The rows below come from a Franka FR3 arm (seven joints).
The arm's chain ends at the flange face. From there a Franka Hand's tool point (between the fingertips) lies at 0.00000 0.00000 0.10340 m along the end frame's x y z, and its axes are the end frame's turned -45 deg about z.
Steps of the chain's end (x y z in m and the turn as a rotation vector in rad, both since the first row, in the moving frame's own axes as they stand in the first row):
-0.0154, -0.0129, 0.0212, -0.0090, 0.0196, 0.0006
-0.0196, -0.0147, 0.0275, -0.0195, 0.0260, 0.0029
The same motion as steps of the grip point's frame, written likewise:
-0.0010, -0.0179, 0.0212, -0.0202, 0.0075, 0.0006
-0.0030, -0.0209, 0.0274, -0.0322, 0.0046, 0.0029

